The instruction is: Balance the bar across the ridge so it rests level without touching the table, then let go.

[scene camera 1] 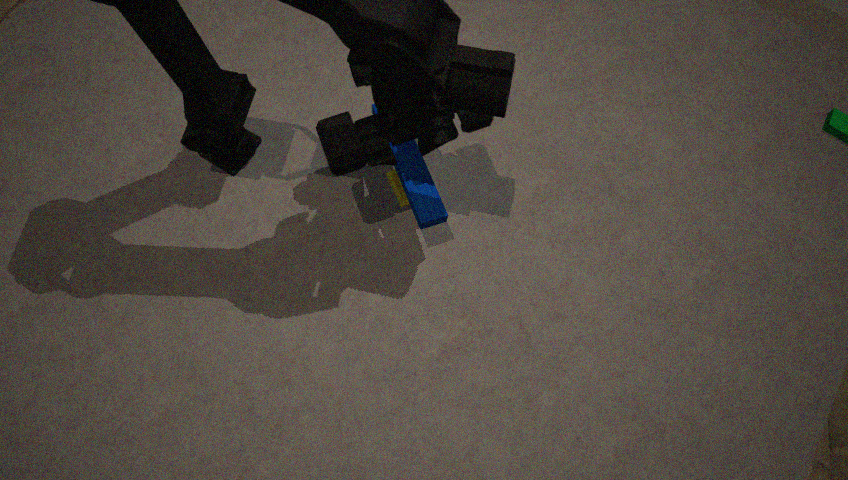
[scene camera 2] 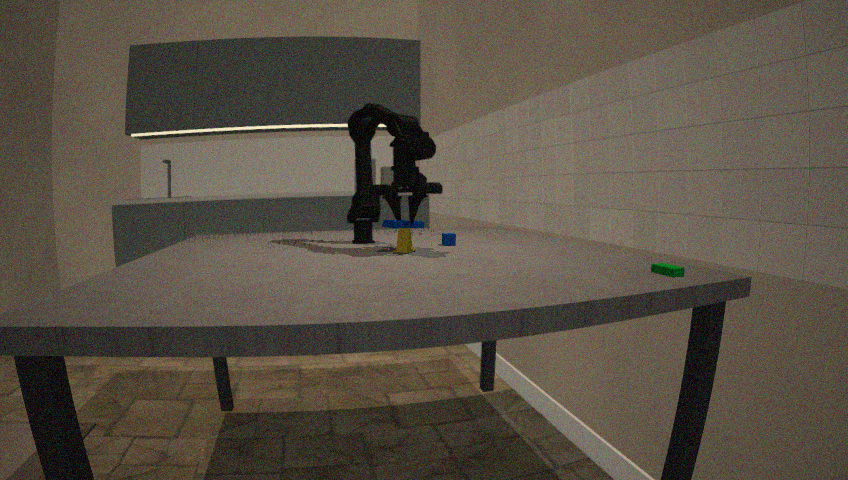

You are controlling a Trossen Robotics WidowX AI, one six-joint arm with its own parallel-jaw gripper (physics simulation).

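Seen in the pictures: gripper, fingertip midpoint: (scene camera 1: 407,157) (scene camera 2: 405,223); arm's base, link origin: (scene camera 1: 230,147) (scene camera 2: 363,242).
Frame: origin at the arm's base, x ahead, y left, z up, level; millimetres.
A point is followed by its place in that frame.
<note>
The blue bar (scene camera 1: 423,191) @[x 275, y 51, z 81 mm] (scene camera 2: 389,224) @[x 305, y 28, z 75 mm] is held across the top of the yellow ridge (scene camera 1: 396,187) @[x 226, y 67, z 4 mm] (scene camera 2: 404,241) @[x 249, y 76, z 27 mm] and looks about level in the scene camera 2 view, with both ends above the table. No clear gap shows between the bar and the ridge top, but I cannot tell whether they touch. My gripper (scene camera 2: 406,221) @[x 233, y 83, z 72 mm] points down over the ridge and is shut on the bar near its middle. In the scene camera 1 view the gripper body hides the fingertips, the middle of the bar and much of the ridge.
A small blue cube (scene camera 2: 448,239) @[x 160, y 221, z 18 mm] stands on the table (scene camera 2: 357,340) @[x 850, y -111, z -24 mm] to the right of the ridge in the scene camera 2 view. A green block (scene camera 1: 837,125) @[x 720, y 490, z 16 mm] (scene camera 2: 667,270) @[x 755, y 483, z 11 mm] lies far off near the table's right edge. The arm's base stands behind and left of the ridge.
</note>
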